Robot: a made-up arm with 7 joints.
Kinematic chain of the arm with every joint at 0, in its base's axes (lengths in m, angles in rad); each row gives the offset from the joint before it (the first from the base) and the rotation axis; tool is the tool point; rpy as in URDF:
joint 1: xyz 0.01 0 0.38 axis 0.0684 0.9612 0.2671
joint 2: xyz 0 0.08 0.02 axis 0.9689 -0.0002 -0.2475
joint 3: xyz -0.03 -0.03 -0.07 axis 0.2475 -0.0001 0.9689
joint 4: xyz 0.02 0.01 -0.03 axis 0.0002 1 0
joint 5: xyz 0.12 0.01 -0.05 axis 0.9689 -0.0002 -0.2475
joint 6: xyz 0.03 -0.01 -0.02 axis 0.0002 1 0
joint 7: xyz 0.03 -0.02 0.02 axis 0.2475 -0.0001 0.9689
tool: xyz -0.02 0.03 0.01 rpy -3.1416 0 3.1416
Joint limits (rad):
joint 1: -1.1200..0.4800
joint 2: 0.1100..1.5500
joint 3: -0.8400..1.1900
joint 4: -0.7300..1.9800
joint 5: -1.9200..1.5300
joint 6: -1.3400..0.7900
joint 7: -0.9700..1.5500
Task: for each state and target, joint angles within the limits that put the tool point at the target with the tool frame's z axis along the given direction. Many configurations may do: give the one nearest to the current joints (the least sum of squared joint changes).
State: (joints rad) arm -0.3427 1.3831 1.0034 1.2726 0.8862 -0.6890 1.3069
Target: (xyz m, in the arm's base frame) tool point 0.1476 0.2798 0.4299 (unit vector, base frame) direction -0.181 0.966 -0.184
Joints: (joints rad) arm -1.1200 1.3796 0.8030 0.9936 0.4879 -0.6880 1.5500
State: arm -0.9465 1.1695 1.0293 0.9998 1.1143 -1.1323 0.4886
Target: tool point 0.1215 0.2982 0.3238 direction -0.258 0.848 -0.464
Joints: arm -0.8151 1.1200 1.0465 1.3921 1.1942 -0.5709 -0.2731
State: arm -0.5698 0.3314 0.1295 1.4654 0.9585 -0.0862 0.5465
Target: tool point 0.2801 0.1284 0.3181 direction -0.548 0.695 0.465
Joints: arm -1.1200 0.6396 -0.1978 0.9260 1.3563 0.7295 0.3925
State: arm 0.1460 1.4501 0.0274 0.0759 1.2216 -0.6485 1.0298
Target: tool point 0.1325 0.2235 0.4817 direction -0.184 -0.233 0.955
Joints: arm -0.1874 1.5500 0.7646 -0.1214 1.5300 -0.5027 1.4004
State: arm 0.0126 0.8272 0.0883 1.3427 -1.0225 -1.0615 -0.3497
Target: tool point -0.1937 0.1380 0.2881 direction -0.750 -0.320 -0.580
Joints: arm 0.4800 0.3709 0.3834 1.9735 -1.1696 -0.8610 -0.4010
